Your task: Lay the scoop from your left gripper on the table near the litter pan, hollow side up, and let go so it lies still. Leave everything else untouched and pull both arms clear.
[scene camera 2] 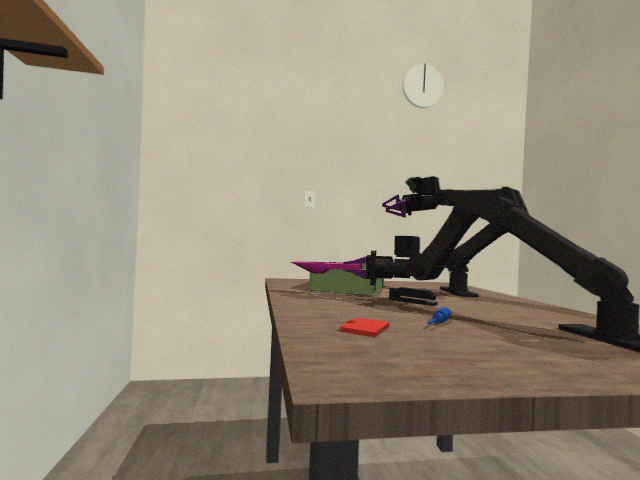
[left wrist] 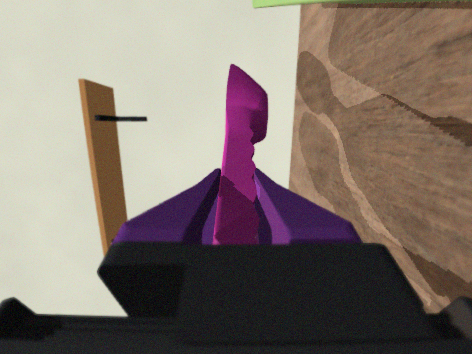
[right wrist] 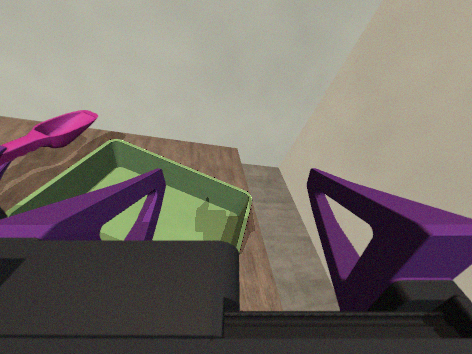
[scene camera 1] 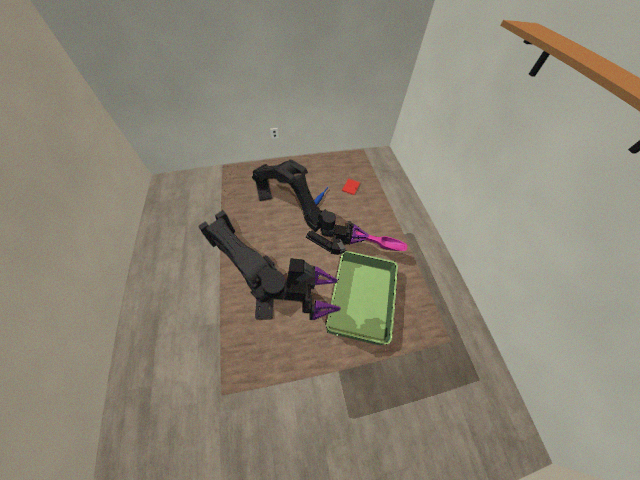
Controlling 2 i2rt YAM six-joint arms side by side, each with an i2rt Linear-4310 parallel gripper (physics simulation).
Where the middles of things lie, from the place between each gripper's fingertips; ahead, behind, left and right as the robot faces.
Labels:
I see my left gripper 5 cm short of the pink scoop [left wrist: 237,221], 3 cm to the left of it and 1 cm above it.
Now: right hand 28 cm to the right of the pink scoop, 27 cm short of it and 23 cm above it.

